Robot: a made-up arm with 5 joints. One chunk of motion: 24 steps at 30 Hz.
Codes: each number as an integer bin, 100 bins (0 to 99) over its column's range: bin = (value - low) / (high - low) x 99, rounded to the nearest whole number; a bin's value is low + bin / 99 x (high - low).
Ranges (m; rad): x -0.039..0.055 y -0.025..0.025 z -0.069..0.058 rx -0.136..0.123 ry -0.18..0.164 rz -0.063..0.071
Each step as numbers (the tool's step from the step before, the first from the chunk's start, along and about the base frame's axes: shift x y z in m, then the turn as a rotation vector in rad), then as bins.
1 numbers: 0.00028 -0.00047 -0.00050 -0.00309 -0.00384 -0.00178
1 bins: 41 49 53 51 51 45
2 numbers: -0.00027 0.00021 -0.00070 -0.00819 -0.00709 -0.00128
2 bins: 41 50 53 49 50 46
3 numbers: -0.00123 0.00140 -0.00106 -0.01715 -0.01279 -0.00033
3 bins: 40 52 53 45 48 46
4 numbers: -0.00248 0.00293 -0.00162 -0.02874 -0.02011 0.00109
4 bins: 38 55 53 41 46 47
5 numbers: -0.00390 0.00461 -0.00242 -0.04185 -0.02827 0.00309
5 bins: 37 59 52 36 44 49
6 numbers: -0.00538 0.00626 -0.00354 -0.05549 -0.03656 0.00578
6 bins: 35 62 51 31 41 51
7 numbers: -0.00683 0.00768 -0.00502 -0.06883 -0.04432 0.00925
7 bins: 34 65 50 26 39 53
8 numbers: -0.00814 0.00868 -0.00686 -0.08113 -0.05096 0.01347
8 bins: 33 67 48 21 37 56
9 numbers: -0.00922 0.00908 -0.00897 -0.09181 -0.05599 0.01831
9 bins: 31 67 47 17 36 60
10 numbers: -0.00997 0.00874 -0.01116 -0.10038 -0.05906 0.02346
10 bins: 31 67 45 14 35 64
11 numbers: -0.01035 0.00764 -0.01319 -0.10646 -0.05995 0.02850
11 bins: 30 65 44 11 35 68
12 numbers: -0.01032 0.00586 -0.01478 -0.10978 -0.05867 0.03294
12 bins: 30 61 42 10 35 71
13 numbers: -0.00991 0.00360 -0.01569 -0.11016 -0.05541 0.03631
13 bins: 31 57 42 10 36 73
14 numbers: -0.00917 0.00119 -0.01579 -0.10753 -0.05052 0.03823
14 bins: 31 52 41 11 37 75
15 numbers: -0.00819 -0.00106 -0.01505 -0.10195 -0.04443 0.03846
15 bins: 32 47 42 13 39 75
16 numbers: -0.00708 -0.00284 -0.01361 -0.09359 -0.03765 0.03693
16 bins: 34 44 43 16 41 74
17 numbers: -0.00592 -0.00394 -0.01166 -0.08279 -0.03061 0.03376
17 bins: 35 42 45 20 43 71
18 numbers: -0.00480 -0.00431 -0.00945 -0.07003 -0.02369 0.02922
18 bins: 36 41 46 25 45 68
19 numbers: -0.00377 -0.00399 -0.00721 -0.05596 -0.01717 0.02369
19 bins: 37 42 48 31 47 64
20 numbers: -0.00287 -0.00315 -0.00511 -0.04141 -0.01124 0.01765
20 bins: 38 43 50 36 49 60
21 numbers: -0.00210 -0.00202 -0.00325 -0.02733 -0.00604 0.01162
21 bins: 39 46 51 42 50 55
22 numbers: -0.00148 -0.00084 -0.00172 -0.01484 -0.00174 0.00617
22 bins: 40 48 52 46 51 51
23 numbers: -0.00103 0.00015 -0.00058 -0.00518 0.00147 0.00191
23 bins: 40 50 53 50 52 48
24 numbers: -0.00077 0.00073 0.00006 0.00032 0.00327 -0.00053
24 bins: 40 51 54 52 53 46
